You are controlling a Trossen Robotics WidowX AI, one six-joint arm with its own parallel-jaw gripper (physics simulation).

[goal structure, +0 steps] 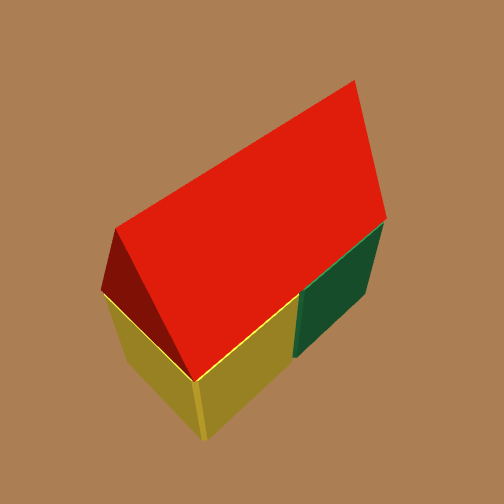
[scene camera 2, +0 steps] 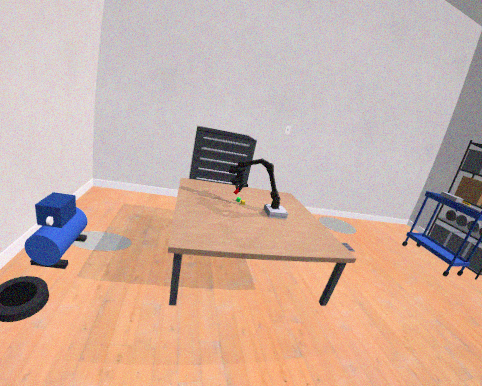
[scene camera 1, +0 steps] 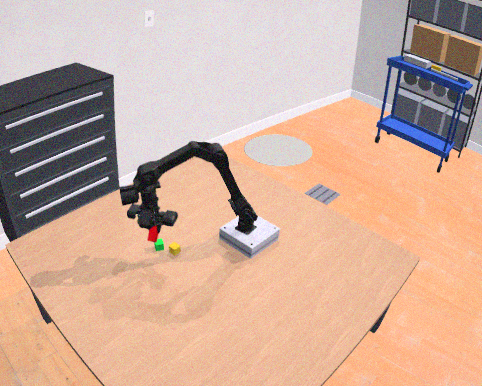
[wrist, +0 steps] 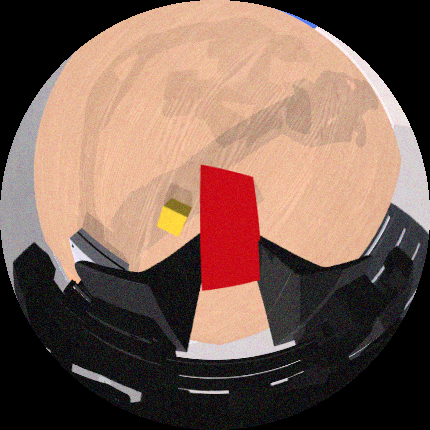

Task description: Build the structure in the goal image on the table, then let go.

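Seen in the pictures: gripper, fingertip midpoint: (scene camera 2: pixel 238 191) (scene camera 1: pixel 154 232) (wrist: pixel 227 238); arm's base at its link origin: (scene camera 2: pixel 274 207) (scene camera 1: pixel 245 227).
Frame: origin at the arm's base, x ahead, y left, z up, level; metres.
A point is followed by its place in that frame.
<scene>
A red block (scene camera 1: pixel 153 234) @[x 0.317, y -0.193, z 0.057 m] (scene camera 2: pixel 236 191) @[x 0.317, y -0.186, z 0.051 m] (wrist: pixel 230 227) @[x 0.310, y -0.203, z 0.062 m] is between the fingers of my gripper (scene camera 1: pixel 154 227) @[x 0.293, y -0.211, z 0.044 m] (scene camera 2: pixel 239 188) @[x 0.293, y -0.211, z 0.044 m] (wrist: pixel 227 238) @[x 0.293, y -0.211, z 0.044 m], which is shut on it and holds it above the table (scene camera 1: pixel 280 310) @[x 0.248, y 0.320, z -0.056 m] (scene camera 2: pixel 240 240) @[x 0.461, y 0.451, z -0.056 m] (wrist: pixel 135 75) @[x 0.432, y 0.002, z -0.056 m]. A small green cube (scene camera 1: pixel 159 245) @[x 0.278, y -0.207, z -0.029 m] (scene camera 2: pixel 238 199) @[x 0.274, y -0.204, z -0.032 m] is on the table just below the red block in the scene views; in the wrist view it does not show. A small yellow cube (scene camera 1: pixel 174 248) @[x 0.256, y -0.147, z -0.023 m] (scene camera 2: pixel 243 202) @[x 0.244, y -0.144, z -0.033 m] (wrist: pixel 173 218) @[x 0.250, y -0.161, z -0.023 m] is on the table a little apart from the green cube, on the side toward the arm's base.
The arm's pale base plate (scene camera 1: pixel 250 236) @[x 0.032, y 0.044, z 0.000 m] (scene camera 2: pixel 276 211) @[x 0.017, y 0.071, z -0.004 m] is on the table to the right of the cubes in the scene views. A dark drawer cabinet (scene camera 1: pixel 60 145) (scene camera 2: pixel 223 152) stands behind the table. A blue cart (scene camera 1: pixel 420 136) and a blue compressor (scene camera 2: pixel 60 237) stand on the floor.
</scene>
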